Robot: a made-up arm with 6 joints. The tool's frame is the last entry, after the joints.
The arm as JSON. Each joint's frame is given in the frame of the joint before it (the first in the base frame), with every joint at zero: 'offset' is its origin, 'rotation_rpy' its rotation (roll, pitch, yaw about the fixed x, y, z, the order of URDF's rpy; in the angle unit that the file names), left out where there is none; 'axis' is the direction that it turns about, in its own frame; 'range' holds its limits. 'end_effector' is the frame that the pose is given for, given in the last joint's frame.
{
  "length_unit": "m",
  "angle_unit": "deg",
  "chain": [
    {
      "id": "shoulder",
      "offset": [
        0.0,
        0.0,
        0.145
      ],
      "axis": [
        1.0,
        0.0,
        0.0
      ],
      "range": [
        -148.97,
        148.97
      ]
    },
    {
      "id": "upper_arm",
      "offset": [
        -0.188,
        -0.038,
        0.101
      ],
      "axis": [
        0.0,
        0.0,
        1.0
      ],
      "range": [
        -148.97,
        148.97
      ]
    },
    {
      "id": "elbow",
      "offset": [
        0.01,
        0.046,
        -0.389
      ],
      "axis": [
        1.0,
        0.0,
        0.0
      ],
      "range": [
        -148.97,
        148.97
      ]
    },
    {
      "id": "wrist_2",
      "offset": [
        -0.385,
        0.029,
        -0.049
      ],
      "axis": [
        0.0,
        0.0,
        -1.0
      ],
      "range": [
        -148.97,
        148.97
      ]
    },
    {
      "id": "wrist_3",
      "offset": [
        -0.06,
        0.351,
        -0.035
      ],
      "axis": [
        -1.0,
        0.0,
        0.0
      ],
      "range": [
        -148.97,
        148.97
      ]
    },
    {
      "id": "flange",
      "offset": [
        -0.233,
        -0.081,
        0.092
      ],
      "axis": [
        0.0,
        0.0,
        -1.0
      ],
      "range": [
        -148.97,
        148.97
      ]
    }
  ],
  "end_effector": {
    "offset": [
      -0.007,
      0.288,
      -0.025
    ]
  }
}
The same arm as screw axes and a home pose.
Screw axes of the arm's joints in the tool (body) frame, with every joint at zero. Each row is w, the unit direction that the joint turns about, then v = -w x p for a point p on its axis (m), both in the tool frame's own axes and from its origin. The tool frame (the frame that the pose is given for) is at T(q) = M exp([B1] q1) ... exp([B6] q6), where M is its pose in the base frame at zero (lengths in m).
B1: w 1 0 0 v 0 0.305 0.595
B2: w 0 0 1 v -0.633 -0.675 0
B3: w 1 0 0 v 0 0.017 0.587
B4: w 0 0 -1 v 0.558 0.3 0
B5: w -1 0 0 v 0 0.067 -0.207
B6: w 0 0 -1 v 0.288 0.007 0
M: xyz -0.863 0.595 -0.16 (m) rpy 0 0 0 (deg, as in URDF)
Joint limits (deg, base to tool): -148.97..148.97 -148.97..148.97 -148.97..148.97 -148.97..148.97 -148.97..148.97 -148.97..148.97

